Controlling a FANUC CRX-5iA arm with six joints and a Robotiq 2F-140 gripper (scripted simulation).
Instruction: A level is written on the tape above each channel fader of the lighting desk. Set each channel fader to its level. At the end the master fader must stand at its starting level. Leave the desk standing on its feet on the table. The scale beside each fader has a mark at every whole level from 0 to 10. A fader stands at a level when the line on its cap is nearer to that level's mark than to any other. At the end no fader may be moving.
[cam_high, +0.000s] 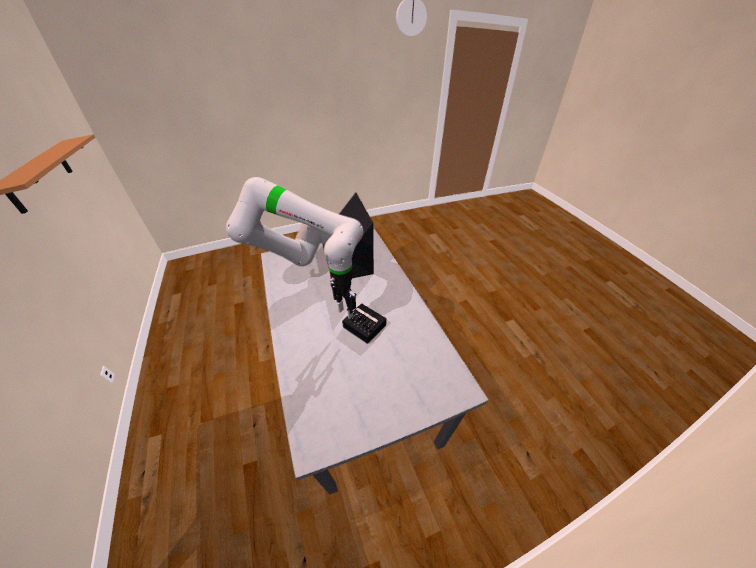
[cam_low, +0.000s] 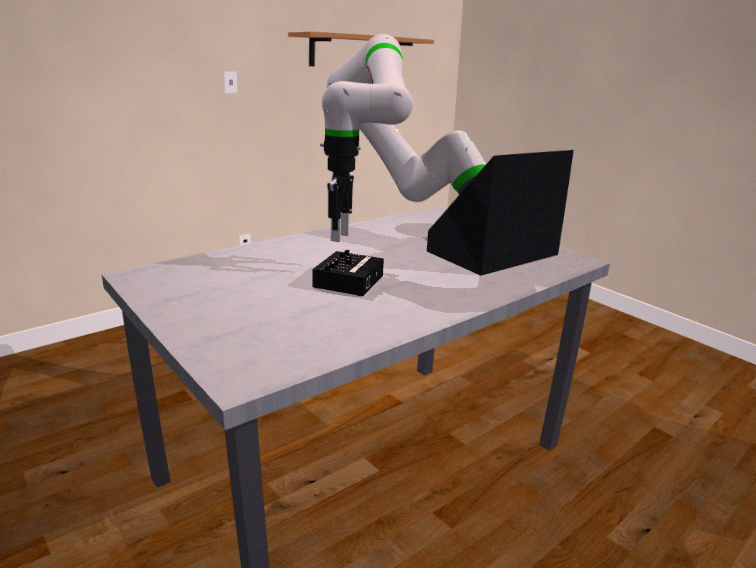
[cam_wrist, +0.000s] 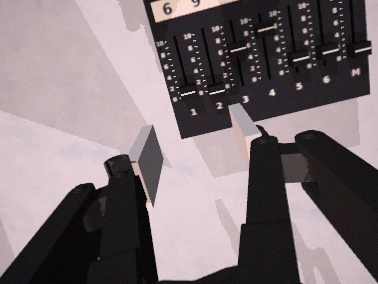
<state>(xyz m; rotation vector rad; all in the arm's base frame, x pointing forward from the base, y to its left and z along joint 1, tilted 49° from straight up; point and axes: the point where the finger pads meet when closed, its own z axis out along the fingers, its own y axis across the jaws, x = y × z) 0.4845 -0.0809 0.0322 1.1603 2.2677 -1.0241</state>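
Now: hand 70 mm above the channel 1 fader cap, 20 mm to the right of it and 10 mm past it. The rest, counted from my hand: master fader cap: 100 mm to the left, 100 mm ahead, 70 mm below.
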